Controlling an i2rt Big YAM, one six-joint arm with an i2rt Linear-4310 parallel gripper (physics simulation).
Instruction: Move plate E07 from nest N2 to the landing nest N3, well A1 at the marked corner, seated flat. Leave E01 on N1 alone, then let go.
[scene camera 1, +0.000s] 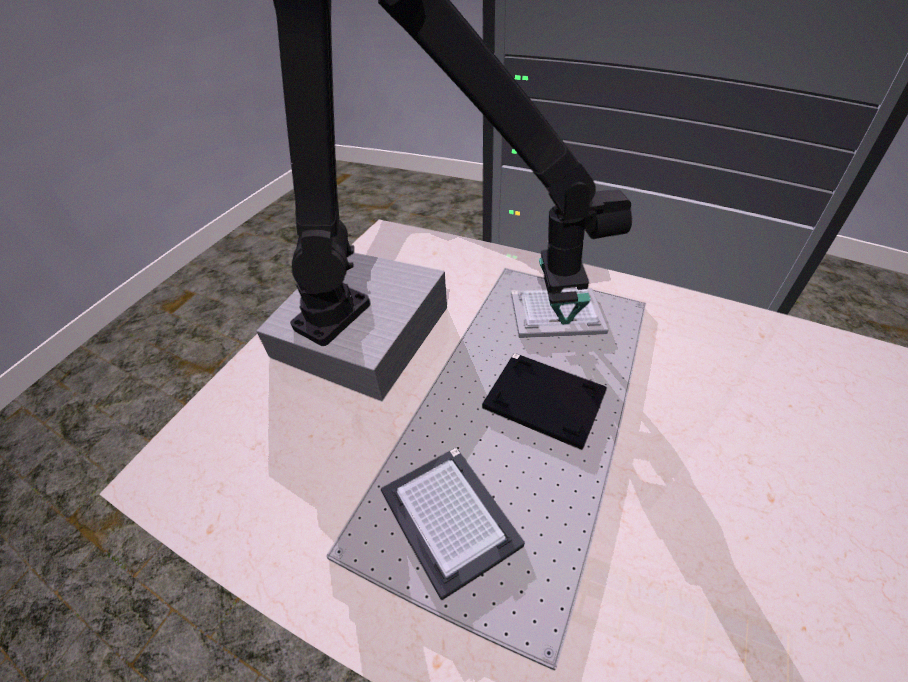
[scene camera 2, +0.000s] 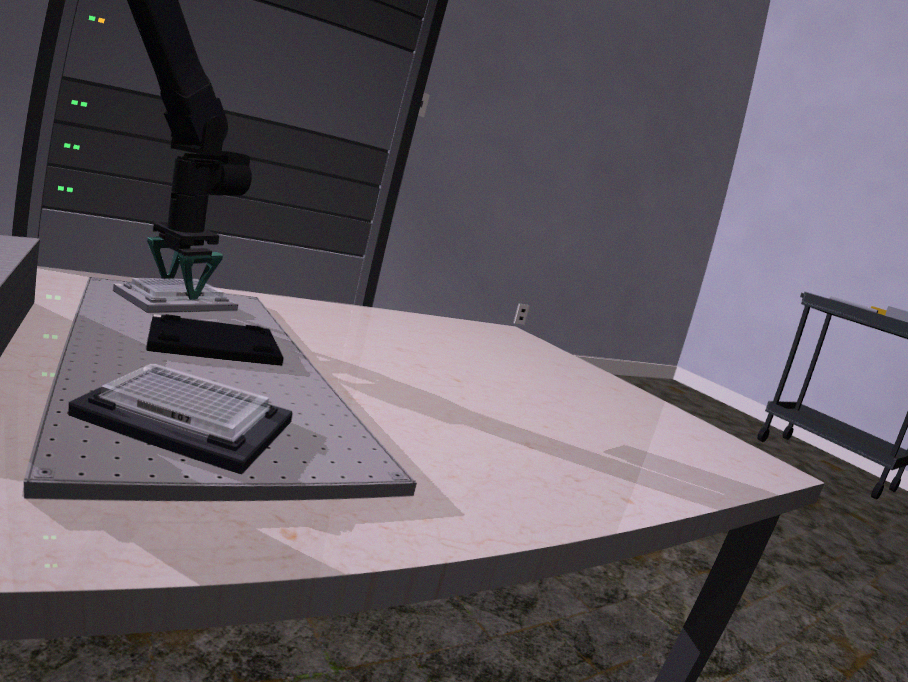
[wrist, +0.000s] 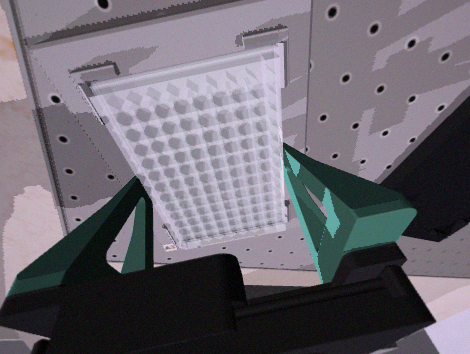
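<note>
My gripper (scene camera 1: 561, 308) (scene camera 2: 181, 287) (wrist: 212, 165) is shut on the far clear plate (scene camera 1: 538, 304) (scene camera 2: 157, 284) (wrist: 195, 125), with green fingers against its two long sides. That plate sits in the light grey nest (scene camera 1: 543, 332) (scene camera 2: 194, 306) (wrist: 297, 115); its label cannot be read. A white corner mark (wrist: 170, 247) shows by the plate's far end. The middle black nest (scene camera 1: 544, 400) (scene camera 2: 212, 339) (wrist: 445, 200) is empty, with a white corner mark (scene camera 1: 516, 356). The near plate (scene camera 1: 451, 516) (scene camera 2: 183, 400) has a label that looks like E07 and sits in a dark grey nest (scene camera 1: 485, 500) (scene camera 2: 183, 444).
The nests stand in a row on a perforated metal board (scene camera 1: 557, 506) (scene camera 2: 330, 440) on the pale table (scene camera 1: 734, 440) (scene camera 2: 455, 411). The arm's base stands on a grey block (scene camera 1: 400, 300) beside the board. A dark rack (scene camera 1: 660, 168) (scene camera 2: 293, 190) rises behind the table. A cart (scene camera 2: 836, 427) stands at the right.
</note>
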